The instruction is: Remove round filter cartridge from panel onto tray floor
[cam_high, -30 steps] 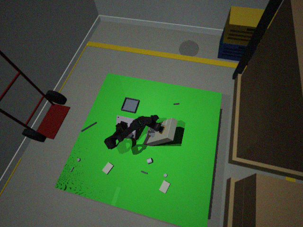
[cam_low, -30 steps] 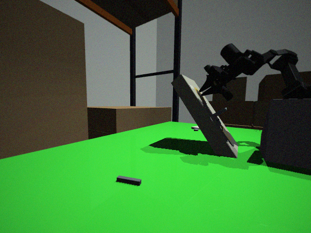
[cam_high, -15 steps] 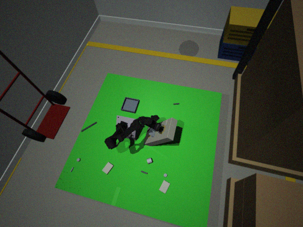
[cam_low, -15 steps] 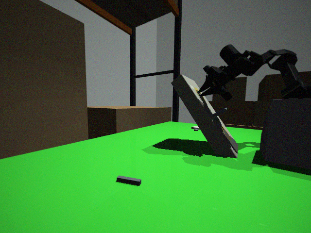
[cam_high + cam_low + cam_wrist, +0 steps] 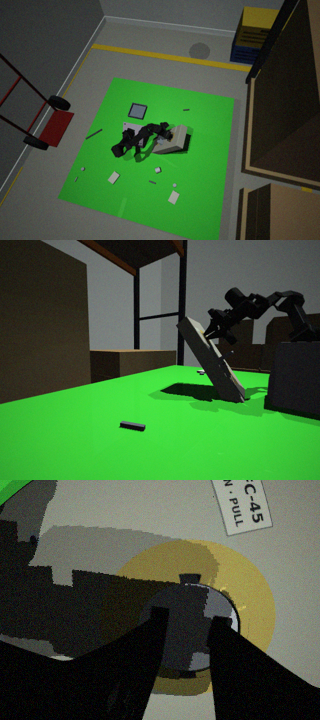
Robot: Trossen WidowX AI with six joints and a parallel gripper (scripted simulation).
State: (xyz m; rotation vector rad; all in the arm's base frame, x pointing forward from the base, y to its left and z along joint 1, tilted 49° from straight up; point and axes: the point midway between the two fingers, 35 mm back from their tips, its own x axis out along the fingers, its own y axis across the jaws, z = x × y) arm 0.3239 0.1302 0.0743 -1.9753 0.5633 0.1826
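The white round filter cartridge is 10 mm ahead of my gripper tip and 10 mm below it. From my gripper tip the other things lie so: square tray 440 mm behind, 250 mm to the left, 230 mm below; grey service panel 40 mm behind, 80 mm below; grey ledge 90 mm behind, 10 mm to the right, 100 mm below.
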